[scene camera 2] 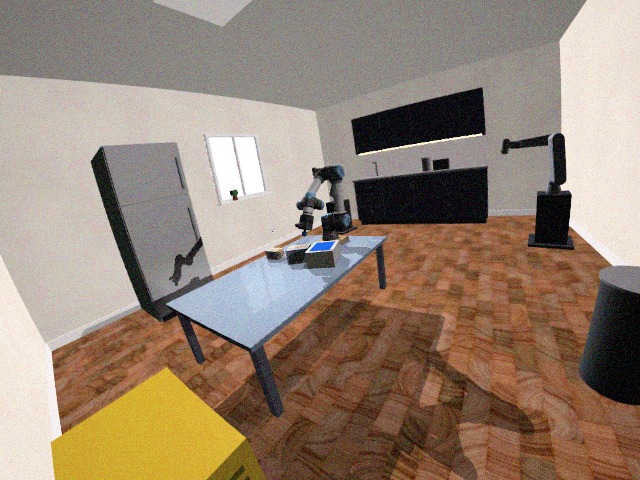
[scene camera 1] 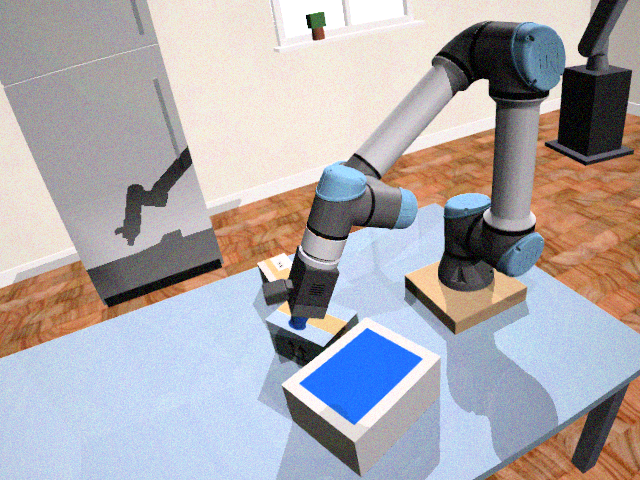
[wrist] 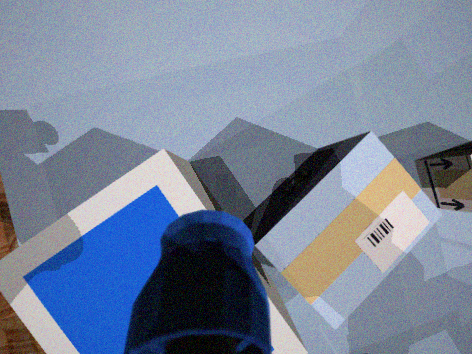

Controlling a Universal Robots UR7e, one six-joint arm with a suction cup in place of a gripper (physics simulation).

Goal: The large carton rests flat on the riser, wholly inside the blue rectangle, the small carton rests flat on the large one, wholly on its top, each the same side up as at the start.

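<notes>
The large carton (scene camera 1: pixel 330 324) (scene camera 2: pixel 295 253) (wrist: pixel 333 239) is grey with a tan tape strip and a barcode label. It lies flat on the table, close against the riser's far left side. The white riser (scene camera 1: pixel 370 430) (scene camera 2: pixel 323 259) (wrist: pixel 143 175) carries the blue rectangle (scene camera 1: pixel 361 373) (scene camera 2: pixel 322 246) (wrist: pixel 105 253), which is bare. The small carton (scene camera 1: pixel 276 267) (scene camera 2: pixel 273 253) stands on the table behind the large one. My suction cup (scene camera 1: pixel 298 324) (scene camera 2: pixel 304 232) (wrist: pixel 206 281) hangs a little above the large carton's top, near its left end. It holds nothing.
The arm's base stands on a wooden plate (scene camera 1: pixel 466 305) at the table's right. A grey fridge (scene camera 1: pixel 137 167) (scene camera 2: pixel 151 214) stands beyond the table's far left edge. A yellow box (scene camera 2: pixel 151 429) sits on the floor near scene camera 2.
</notes>
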